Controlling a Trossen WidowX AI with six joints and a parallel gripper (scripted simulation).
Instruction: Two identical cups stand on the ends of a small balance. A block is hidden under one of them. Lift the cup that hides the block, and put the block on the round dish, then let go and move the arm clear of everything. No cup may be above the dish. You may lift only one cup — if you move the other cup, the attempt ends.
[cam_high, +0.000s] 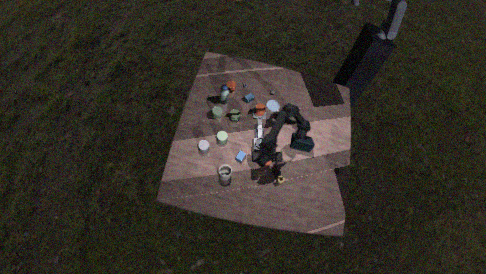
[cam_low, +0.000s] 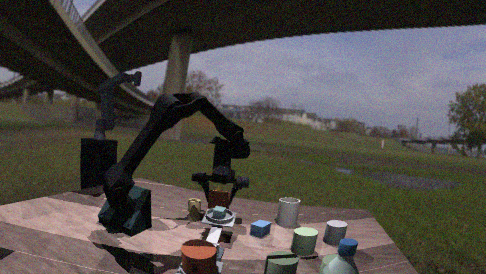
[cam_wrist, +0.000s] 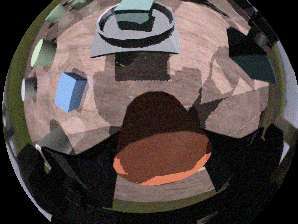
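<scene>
The pale blue round dish is 7 cm behind my gripper tip, 47 cm to the right of it and 8 cm below it. Round my gripper tip: grey cylinder 41 cm ahead, 9 cm to the right, 4 cm below; white balance 4 cm ahead, 25 cm to the right, 6 cm below; yellow ring 12 cm behind, 10 cm to the left, 6 cm below.
</scene>
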